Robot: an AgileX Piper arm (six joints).
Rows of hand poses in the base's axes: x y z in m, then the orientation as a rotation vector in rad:
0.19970, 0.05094, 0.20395, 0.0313, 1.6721, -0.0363
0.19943, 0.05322, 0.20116, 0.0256, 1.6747, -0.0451
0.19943, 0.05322, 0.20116, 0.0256, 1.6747, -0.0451
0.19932, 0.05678, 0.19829, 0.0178, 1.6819, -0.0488
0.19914, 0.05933, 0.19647, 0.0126, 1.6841, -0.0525
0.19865, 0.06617, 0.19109, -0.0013, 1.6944, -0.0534
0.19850, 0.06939, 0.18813, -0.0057, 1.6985, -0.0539
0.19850, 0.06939, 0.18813, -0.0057, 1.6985, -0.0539
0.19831, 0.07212, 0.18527, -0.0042, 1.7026, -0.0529
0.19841, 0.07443, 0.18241, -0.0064, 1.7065, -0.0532
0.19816, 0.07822, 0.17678, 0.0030, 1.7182, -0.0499
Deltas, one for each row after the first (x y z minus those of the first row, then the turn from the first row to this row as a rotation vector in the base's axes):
-0.00027, 0.00228, -0.00279, -0.0091, 0.0028, -0.0015
-0.00027, 0.00228, -0.00279, -0.0091, 0.0028, -0.0015
-0.00038, 0.00584, -0.00566, -0.0160, 0.0102, 0.0015
-0.00056, 0.00839, -0.00748, -0.0215, 0.0125, 0.0027
-0.00105, 0.01523, -0.01286, -0.0301, 0.0230, 0.0113
-0.00120, 0.01845, -0.01582, -0.0329, 0.0272, 0.0139
-0.00120, 0.01845, -0.01582, -0.0329, 0.0272, 0.0139
-0.00139, 0.02118, -0.01868, -0.0312, 0.0313, 0.0135
-0.00129, 0.02349, -0.02154, -0.0326, 0.0352, 0.0148
-0.00154, 0.02728, -0.02717, -0.0246, 0.0467, 0.0106

